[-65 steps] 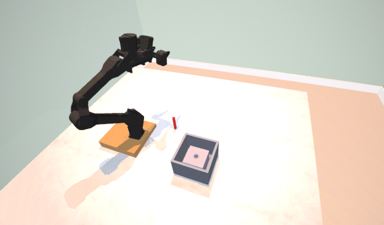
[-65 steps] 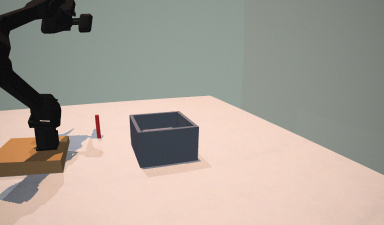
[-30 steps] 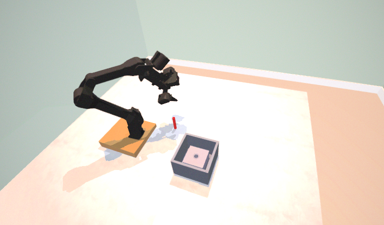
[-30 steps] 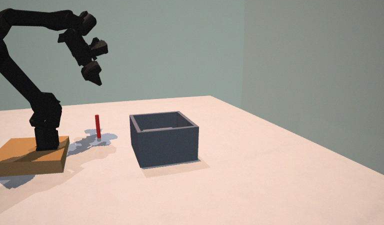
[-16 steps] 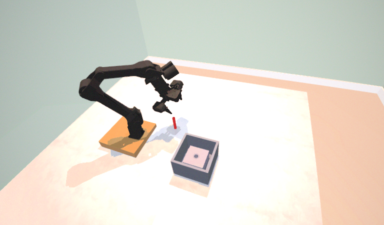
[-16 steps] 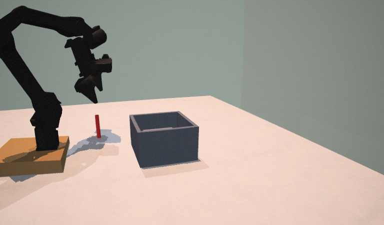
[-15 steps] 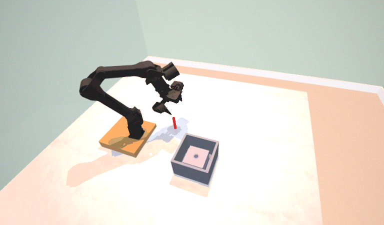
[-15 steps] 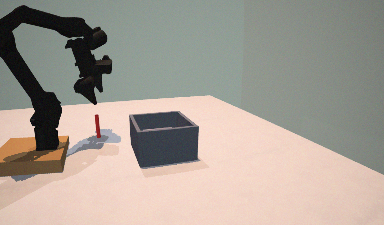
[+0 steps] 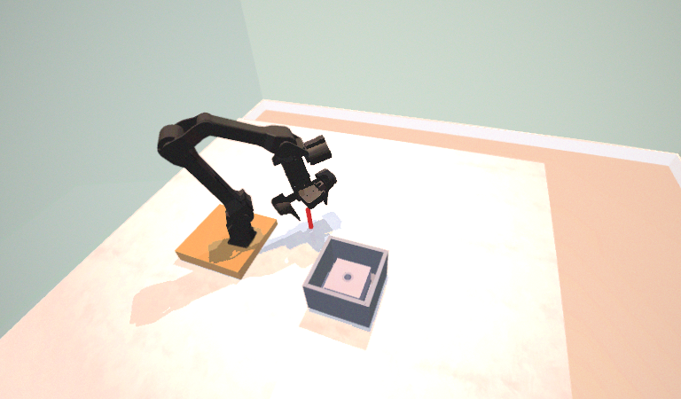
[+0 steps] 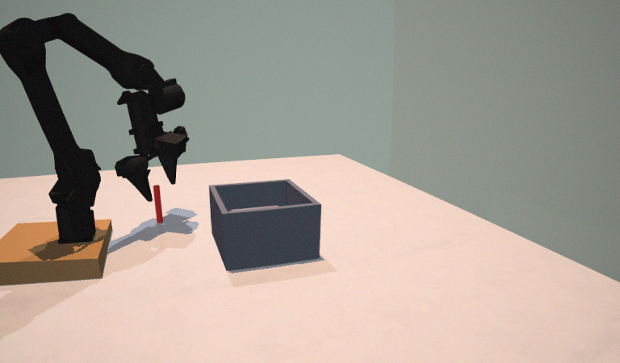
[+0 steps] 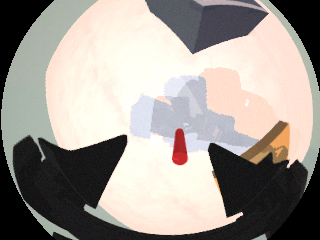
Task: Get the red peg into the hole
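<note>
Right now my gripper tip is 10 mm past the red peg, 10 mm to the left of it and 20 mm above it. From my gripper tip the other things lie so: pale plate (150 mm ahead, 190 mm to the right, 20 mm below); then grey box (150 mm ahead, 190 mm to the right, 40 mm below).
</note>
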